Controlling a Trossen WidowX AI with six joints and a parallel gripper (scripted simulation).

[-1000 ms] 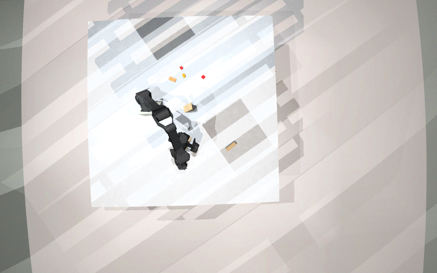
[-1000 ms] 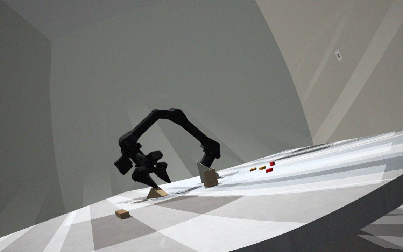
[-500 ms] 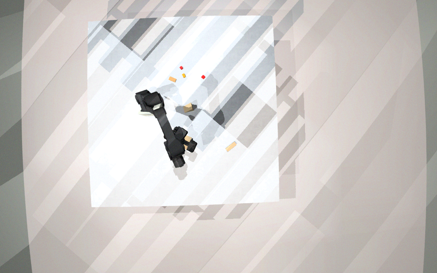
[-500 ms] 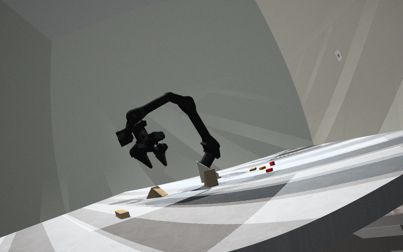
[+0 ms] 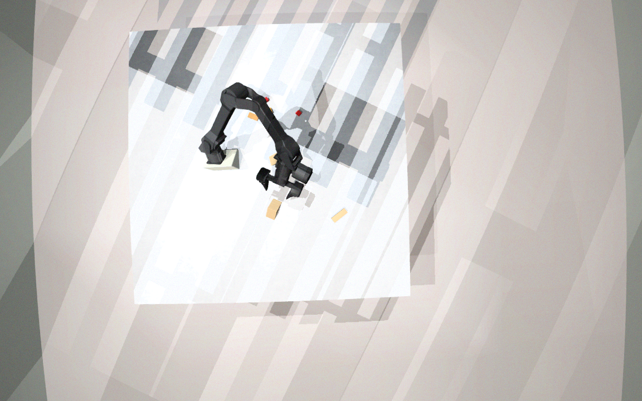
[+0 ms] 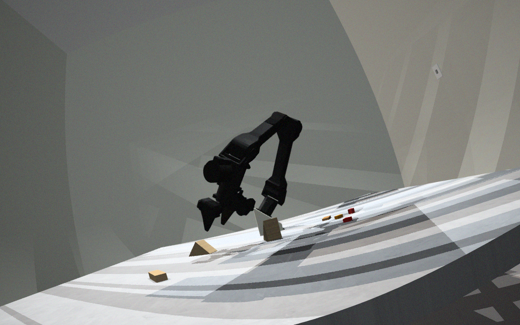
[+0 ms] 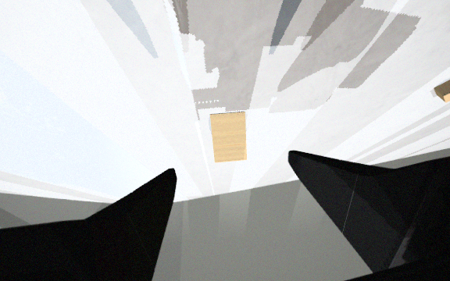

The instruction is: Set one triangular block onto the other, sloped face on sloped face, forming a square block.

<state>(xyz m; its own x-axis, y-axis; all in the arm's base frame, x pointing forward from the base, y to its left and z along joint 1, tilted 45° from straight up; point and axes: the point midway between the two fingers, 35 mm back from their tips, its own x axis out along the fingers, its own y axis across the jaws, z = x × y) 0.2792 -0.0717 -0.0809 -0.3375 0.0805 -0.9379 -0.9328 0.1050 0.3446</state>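
The tan wooden triangular block is 20 mm behind my gripper tip, 70 mm to the right of it and 50 mm below it. Round my gripper tip: orange piece (70 mm behind, 380 mm to the left, 70 mm below); then low tan block (280 mm ahead, 70 mm to the right, 70 mm below).
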